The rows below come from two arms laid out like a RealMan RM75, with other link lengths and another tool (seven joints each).
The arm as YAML. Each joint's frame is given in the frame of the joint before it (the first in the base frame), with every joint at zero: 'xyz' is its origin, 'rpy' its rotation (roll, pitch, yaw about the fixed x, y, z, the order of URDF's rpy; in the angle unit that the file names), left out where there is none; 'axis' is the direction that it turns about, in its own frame. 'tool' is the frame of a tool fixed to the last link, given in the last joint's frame.
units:
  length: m
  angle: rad
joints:
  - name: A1
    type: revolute
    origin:
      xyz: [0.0, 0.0, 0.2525]
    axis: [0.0, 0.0, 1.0]
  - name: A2
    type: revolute
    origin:
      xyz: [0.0, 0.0, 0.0]
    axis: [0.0, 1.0, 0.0]
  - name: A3
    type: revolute
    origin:
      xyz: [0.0, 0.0, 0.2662]
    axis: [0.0, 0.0, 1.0]
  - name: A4
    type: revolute
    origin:
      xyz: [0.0, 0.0, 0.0]
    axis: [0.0, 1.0, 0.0]
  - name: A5
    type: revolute
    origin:
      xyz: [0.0, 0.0, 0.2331]
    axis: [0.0, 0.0, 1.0]
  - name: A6
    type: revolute
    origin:
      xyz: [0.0, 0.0, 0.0]
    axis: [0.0, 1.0, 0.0]
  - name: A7
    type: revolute
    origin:
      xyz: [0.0, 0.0, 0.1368]
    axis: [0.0, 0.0, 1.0]
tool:
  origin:
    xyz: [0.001, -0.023, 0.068]
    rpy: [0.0, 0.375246, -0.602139]
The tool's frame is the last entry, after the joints.
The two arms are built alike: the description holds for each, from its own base.
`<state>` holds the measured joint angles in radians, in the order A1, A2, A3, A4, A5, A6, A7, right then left.
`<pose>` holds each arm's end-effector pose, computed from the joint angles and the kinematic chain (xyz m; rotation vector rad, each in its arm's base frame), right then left.
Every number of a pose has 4 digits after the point. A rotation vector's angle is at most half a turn.
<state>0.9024 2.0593 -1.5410 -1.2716 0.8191 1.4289 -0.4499 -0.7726 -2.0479 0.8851 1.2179 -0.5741 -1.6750 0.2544</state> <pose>0.0618 0.4296 -0.0901 -2.8167 -0.1543 -0.8562 -0.2155 0.4449 0.0325 -1.4687 -1.9609 -0.4065</pose>
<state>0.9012 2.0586 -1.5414 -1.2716 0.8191 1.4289 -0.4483 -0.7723 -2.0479 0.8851 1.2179 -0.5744 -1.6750 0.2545</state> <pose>0.0625 0.4297 -0.0899 -2.8167 -0.1505 -0.8572 -0.2156 0.4449 0.0325 -1.4686 -1.9612 -0.4066</pose>
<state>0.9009 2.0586 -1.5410 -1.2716 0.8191 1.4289 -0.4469 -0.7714 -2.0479 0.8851 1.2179 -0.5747 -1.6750 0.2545</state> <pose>0.0626 0.4297 -0.0898 -2.8170 -0.1476 -0.8568 -0.2159 0.4447 0.0325 -1.4678 -1.9620 -0.4064</pose>
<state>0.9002 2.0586 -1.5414 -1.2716 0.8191 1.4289 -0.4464 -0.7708 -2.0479 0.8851 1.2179 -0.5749 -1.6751 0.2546</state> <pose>0.0629 0.4296 -0.0899 -2.8174 -0.1463 -0.8573 -0.2162 0.4445 0.0325 -1.4675 -1.9625 -0.4062</pose>
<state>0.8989 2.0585 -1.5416 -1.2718 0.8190 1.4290 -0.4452 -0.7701 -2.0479 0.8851 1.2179 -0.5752 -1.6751 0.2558</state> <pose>0.0635 0.4295 -0.0899 -2.8178 -0.1431 -0.8578 -0.2164 0.4444 0.0324 -1.4682 -1.9622 -0.4062</pose>
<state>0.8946 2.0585 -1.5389 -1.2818 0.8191 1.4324 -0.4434 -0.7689 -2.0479 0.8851 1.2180 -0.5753 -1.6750 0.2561</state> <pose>0.0628 0.4290 -0.0883 -2.8169 -0.1423 -0.8519 -0.2169 0.4442 0.0325 -1.4673 -1.9627 -0.4059</pose>
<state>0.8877 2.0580 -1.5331 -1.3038 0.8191 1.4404 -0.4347 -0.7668 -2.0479 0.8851 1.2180 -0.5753 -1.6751 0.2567</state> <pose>0.0605 0.4281 -0.0847 -2.8144 -0.1372 -0.8395 -0.2178 0.4437 0.0325 -1.4658 -1.9637 -0.4048</pose>
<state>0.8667 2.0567 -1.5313 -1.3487 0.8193 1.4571 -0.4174 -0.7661 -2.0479 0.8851 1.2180 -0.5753 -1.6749 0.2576</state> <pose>0.0593 0.4241 -0.0792 -2.8122 -0.1280 -0.8263 -0.2181 0.4436 0.0325 -1.4660 -1.9634 -0.4047</pose>
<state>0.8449 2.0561 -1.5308 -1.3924 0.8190 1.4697 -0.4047 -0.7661 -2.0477 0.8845 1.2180 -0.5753 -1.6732 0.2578</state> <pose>0.0582 0.4203 -0.0741 -2.8074 -0.1243 -0.8121 -0.2182 0.4440 0.0328 -1.4650 -1.9623 -0.4069</pose>
